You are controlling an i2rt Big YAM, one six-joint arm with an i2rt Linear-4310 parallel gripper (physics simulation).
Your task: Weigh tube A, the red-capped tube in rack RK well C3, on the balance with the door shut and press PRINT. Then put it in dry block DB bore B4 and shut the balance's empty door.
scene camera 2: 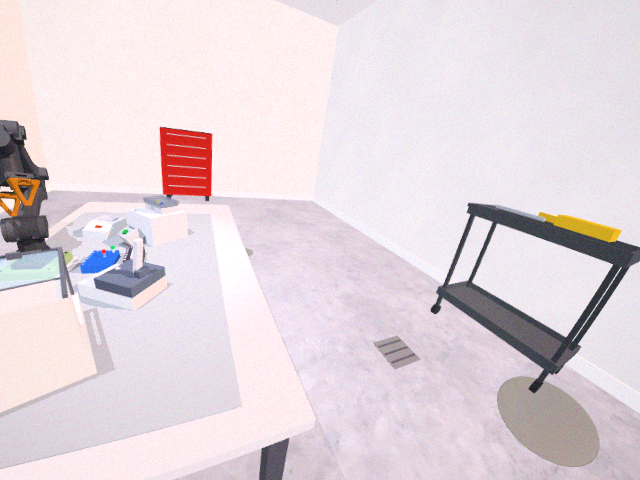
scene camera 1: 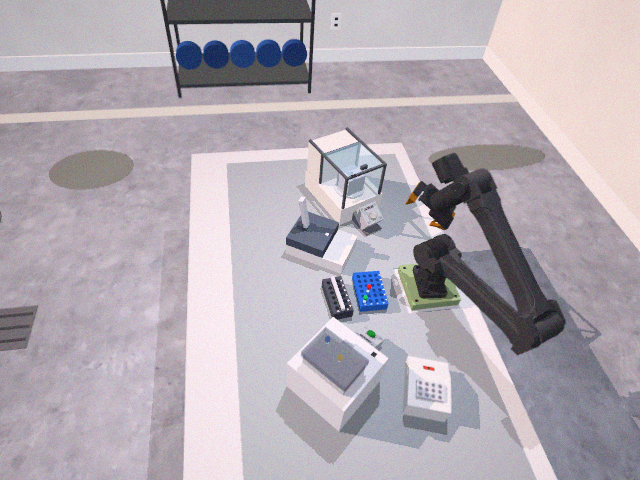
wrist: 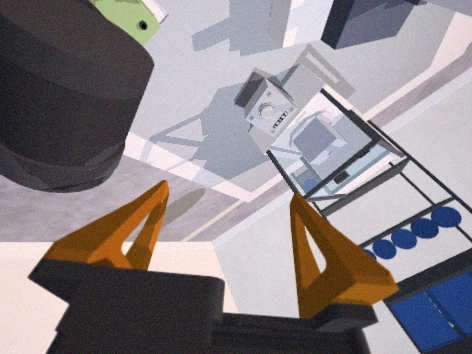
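Labels:
On a device with white post, (wrist: 338, 31) and (scene camera 1: 336, 228) are the same spot.

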